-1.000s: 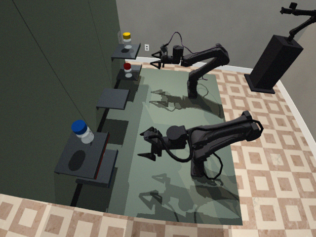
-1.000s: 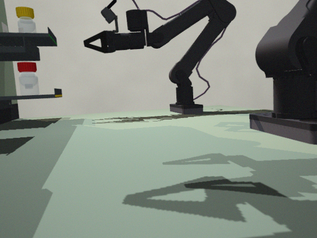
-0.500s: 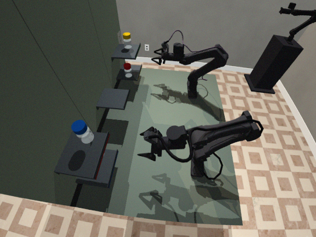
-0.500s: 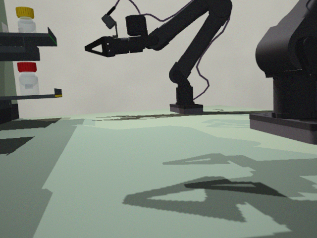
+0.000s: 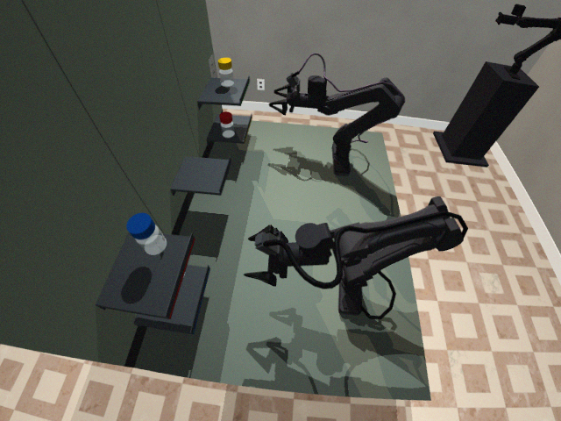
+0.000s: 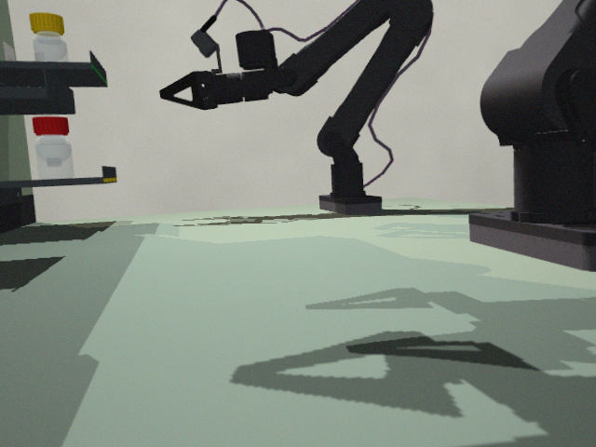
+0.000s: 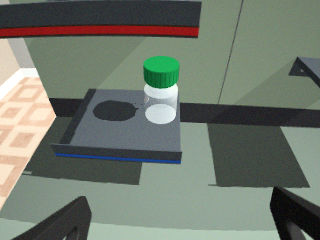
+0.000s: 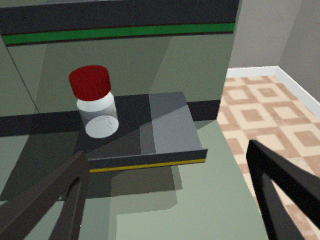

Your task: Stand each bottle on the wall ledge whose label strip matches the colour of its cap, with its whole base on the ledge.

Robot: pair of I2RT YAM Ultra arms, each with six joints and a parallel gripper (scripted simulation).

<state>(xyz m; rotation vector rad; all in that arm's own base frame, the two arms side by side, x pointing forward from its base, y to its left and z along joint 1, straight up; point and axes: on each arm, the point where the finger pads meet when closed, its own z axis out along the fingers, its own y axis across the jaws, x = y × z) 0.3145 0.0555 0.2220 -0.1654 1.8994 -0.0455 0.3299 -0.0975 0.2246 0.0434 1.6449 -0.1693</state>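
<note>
My right hand is 20 cm short of the yellow-capped bottle, 9 cm below it and 2 cm to the left of it. Also, from my right hand: blue-capped bottle (76 cm to the left, 22 cm ahead, 9 cm above); red-capped bottle (20 cm ahead, 10 cm below, 8 cm to the left); green-capped bottle (76 cm to the left, 23 cm ahead, 10 cm below).
My left gripper is now 24 cm short of the green-capped bottle, 2 cm to the right of it and 10 cm above it. The rest, counted from my left hand: blue-capped bottle 23 cm ahead, 2 cm to the left, 9 cm above; then red-capped bottle 21 cm ahead, 66 cm to the right, 10 cm below; then yellow-capped bottle 22 cm ahead, 76 cm to the right, 9 cm above.
</note>
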